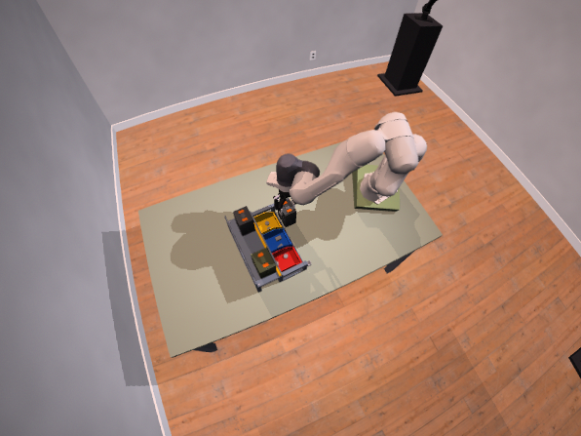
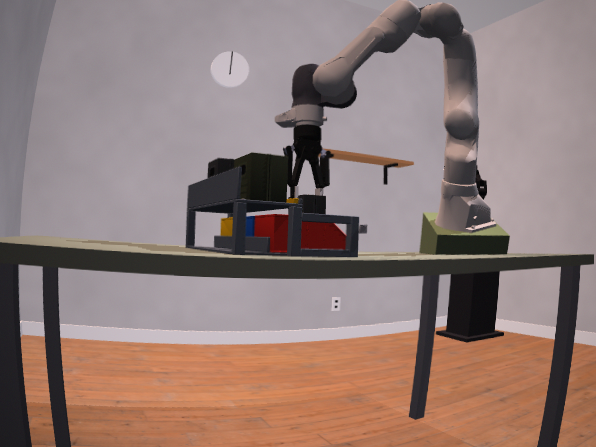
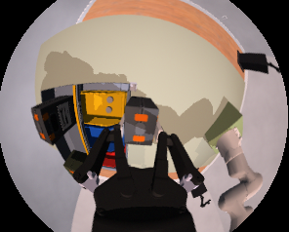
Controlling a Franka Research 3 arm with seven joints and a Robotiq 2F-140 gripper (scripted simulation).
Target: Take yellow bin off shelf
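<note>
Now: hand 5 cm above the black box. Round my hand: yellow bin (13 cm ahead, 1 cm to the left, 9 cm below); red bin (10 cm ahead, 23 cm to the left, 9 cm below); blue bin (11 cm ahead, 12 cm to the left, 9 cm below).
</note>
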